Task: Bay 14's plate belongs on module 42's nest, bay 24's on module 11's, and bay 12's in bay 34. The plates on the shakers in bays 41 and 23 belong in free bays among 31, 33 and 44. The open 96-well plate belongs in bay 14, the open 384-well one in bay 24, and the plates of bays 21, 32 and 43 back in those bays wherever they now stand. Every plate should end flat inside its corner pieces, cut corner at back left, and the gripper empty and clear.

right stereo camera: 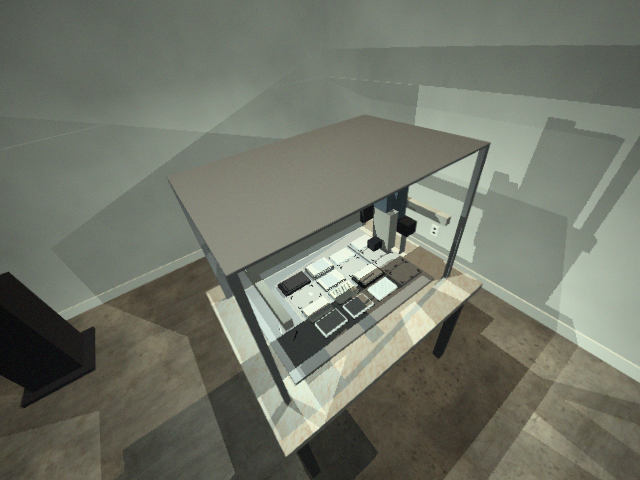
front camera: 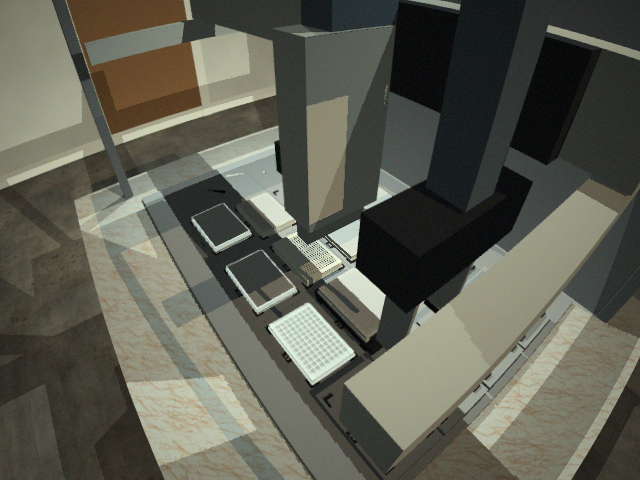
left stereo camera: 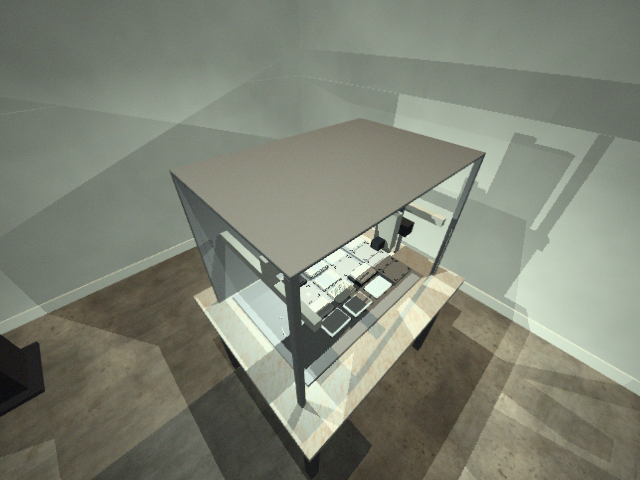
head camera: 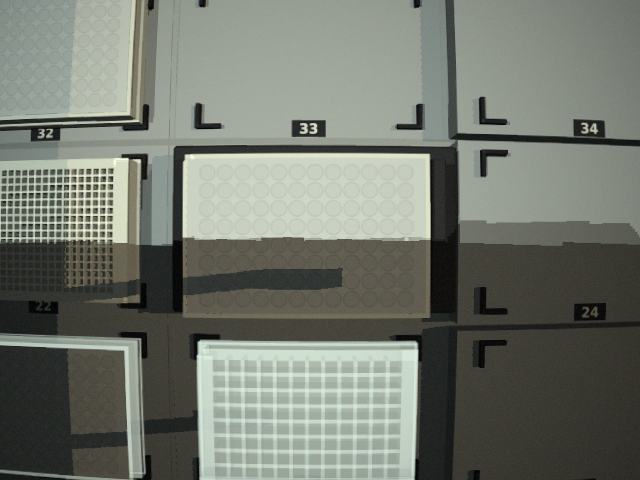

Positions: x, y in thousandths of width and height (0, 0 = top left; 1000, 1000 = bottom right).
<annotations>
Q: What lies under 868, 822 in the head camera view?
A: A bay 14.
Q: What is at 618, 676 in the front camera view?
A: My gripper.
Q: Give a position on a roof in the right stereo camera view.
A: At 387, 432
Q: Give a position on a bay 34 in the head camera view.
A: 843, 151
</annotations>
